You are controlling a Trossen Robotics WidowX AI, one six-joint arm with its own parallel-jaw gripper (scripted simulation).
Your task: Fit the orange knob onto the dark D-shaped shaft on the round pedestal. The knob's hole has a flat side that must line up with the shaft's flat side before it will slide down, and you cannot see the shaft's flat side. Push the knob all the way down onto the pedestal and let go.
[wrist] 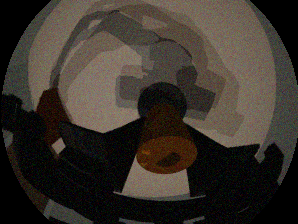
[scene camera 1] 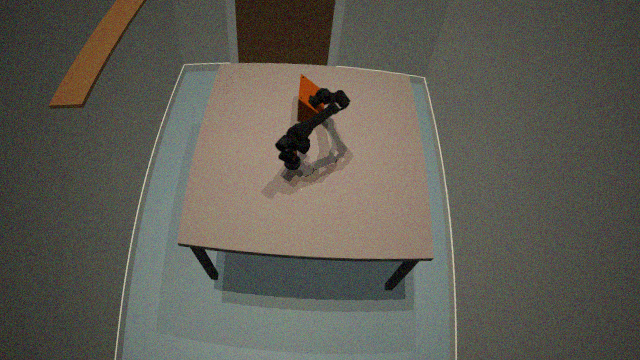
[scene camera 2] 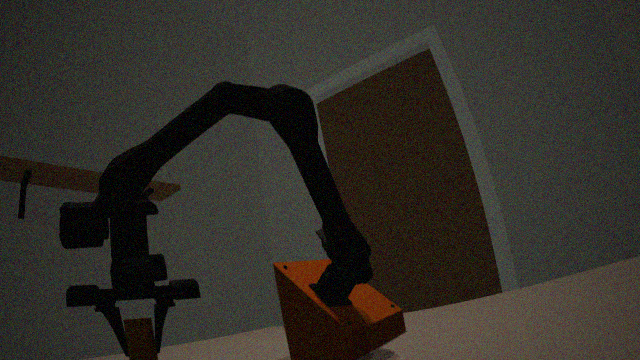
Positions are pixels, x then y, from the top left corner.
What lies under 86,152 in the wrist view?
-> The gripper.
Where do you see a dark round pedestal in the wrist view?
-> At 157,93
